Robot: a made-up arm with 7 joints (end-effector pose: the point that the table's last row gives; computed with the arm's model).
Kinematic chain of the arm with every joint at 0, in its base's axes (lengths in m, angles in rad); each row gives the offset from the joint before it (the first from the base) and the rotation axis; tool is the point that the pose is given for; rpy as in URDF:
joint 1: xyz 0 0 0.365 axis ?
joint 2: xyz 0 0 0 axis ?
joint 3: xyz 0 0 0.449 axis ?
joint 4: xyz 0.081 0 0 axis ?
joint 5: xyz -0.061 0 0.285 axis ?
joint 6: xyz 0 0 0 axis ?
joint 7: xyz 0.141 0 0 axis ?
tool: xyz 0 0 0 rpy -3.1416 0 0
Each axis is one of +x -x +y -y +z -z.
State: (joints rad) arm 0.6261 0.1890 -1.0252 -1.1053 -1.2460 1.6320 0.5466
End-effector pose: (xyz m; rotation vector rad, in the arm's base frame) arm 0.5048 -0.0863 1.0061 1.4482 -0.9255 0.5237
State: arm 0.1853 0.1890 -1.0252 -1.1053 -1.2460 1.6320 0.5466
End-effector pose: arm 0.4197 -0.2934 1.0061 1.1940 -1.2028 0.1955
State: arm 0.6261 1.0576 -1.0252 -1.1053 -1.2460 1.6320 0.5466
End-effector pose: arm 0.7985 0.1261 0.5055 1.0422 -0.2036 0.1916
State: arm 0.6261 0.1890 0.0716 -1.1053 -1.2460 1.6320 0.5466
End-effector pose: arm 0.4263 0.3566 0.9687 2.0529 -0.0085 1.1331
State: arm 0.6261 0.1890 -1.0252 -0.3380 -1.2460 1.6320 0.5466
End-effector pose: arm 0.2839 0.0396 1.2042 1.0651 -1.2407 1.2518
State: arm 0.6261 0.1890 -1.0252 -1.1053 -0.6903 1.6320 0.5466
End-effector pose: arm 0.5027 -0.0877 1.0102 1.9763 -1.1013 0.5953
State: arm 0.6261 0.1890 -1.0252 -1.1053 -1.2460 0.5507 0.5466
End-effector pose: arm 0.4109 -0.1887 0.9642 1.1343 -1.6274 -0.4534
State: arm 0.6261 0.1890 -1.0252 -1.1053 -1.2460 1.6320 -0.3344
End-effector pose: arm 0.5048 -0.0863 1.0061 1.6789 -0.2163 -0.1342
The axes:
joint 1: +z
joint 2: +y
joint 3: +z
joint 4: -y
joint 5: +z
joint 6: -y
joint 7: -z

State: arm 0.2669 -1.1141 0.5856 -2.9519 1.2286 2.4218 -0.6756
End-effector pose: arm 0.0139 0.0591 0.6417 -2.3952 -0.8145 -0.8131
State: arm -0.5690 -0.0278 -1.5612 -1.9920 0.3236 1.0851 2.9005
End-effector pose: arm -0.2299 -0.3920 0.6458 -2.2294 -1.6562 -1.4611
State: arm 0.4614 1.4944 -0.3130 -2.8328 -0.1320 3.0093 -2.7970
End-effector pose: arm 0.2628 0.0253 0.0315 -0.0050 -1.8773 0.7541
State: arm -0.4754 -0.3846 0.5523 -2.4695 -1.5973 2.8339 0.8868
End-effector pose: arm 0.2289 0.2055 0.6556 2.0489 0.7396 0.9914
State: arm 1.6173 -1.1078 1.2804 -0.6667 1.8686 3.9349 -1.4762
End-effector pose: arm -0.1130 -0.4927 0.7637 0.1009 -0.3768 -0.3752
